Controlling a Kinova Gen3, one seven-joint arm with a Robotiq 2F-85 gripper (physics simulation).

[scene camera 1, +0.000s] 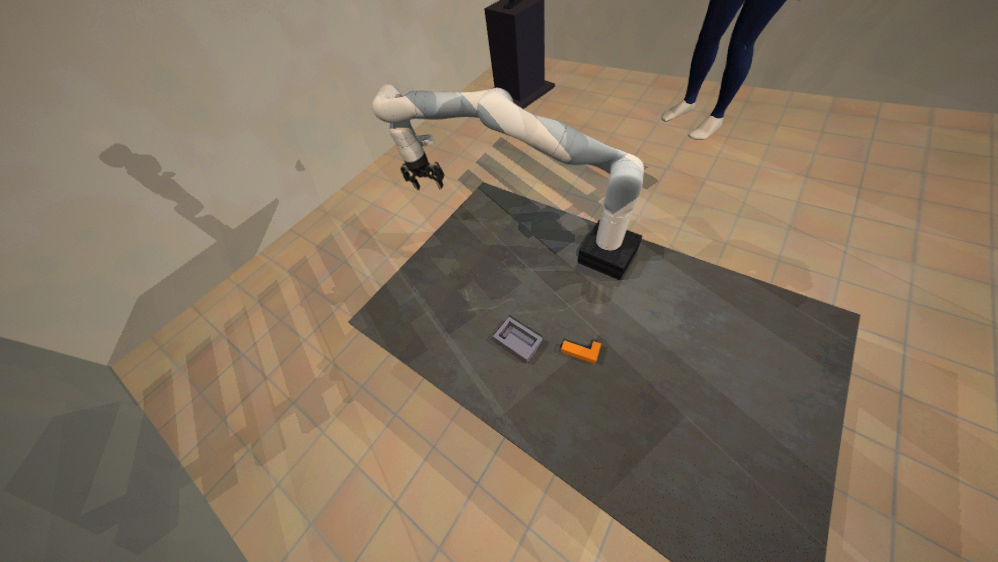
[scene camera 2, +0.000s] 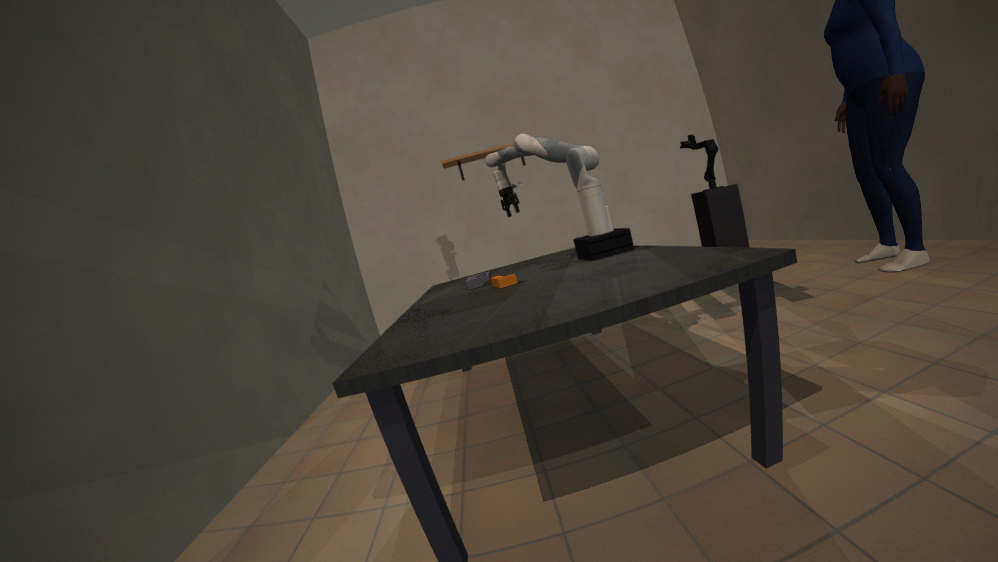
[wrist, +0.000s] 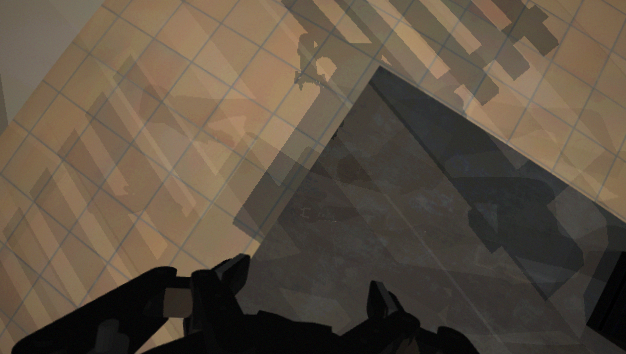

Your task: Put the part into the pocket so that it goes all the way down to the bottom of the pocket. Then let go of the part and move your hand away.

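Pixels of known places: gripper, fingertip midpoint: [scene camera 1: 429, 188] [scene camera 2: 513, 214] [wrist: 307, 281]; arm's base, origin of the base link: [scene camera 1: 608, 240] [scene camera 2: 600, 233].
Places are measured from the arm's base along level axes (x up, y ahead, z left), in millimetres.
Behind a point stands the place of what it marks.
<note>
An orange L-shaped part [scene camera 1: 583, 351] {x -49, y 384, z 184 mm} [scene camera 2: 504, 280] {x -58, y 365, z 223 mm} lies flat on the dark table. A grey block with an L-shaped pocket [scene camera 1: 518, 344] {x -43, y 507, z 19 mm} [scene camera 2: 477, 281] {x -56, y 484, z 68 mm} lies a short way to the left of the part, apart from it, in both scene views. The pocket holds no orange part. My gripper [scene camera 1: 428, 185] {x 179, y 336, z -571 mm} [scene camera 2: 513, 213] {x 179, y 336, z -571 mm} [wrist: 307, 281] {x 179, y 336, z -571 mm} is open and empty. It hangs high, far from the part and the block, toward the table's far left corner in scene camera 1. The part and the block do not show in the wrist view.
The arm stands on a black base [scene camera 1: 608, 254] {x -1, y 53, z 36 mm} [scene camera 2: 603, 243] {x -31, y 13, z 99 mm} at the back edge of the table [scene camera 1: 726, 418] {x -79, y 270, z 572 mm} [scene camera 2: 558, 307] {x -79, y 214, z 680 mm} [wrist: 350, 240] {x -79, y 304, z -501 mm}. Beyond the table stand a dark pedestal [scene camera 1: 516, 52] [scene camera 2: 721, 215] and a person in blue [scene camera 1: 733, 59] [scene camera 2: 886, 139]. A wooden shelf [scene camera 2: 474, 156] hangs on the wall.
</note>
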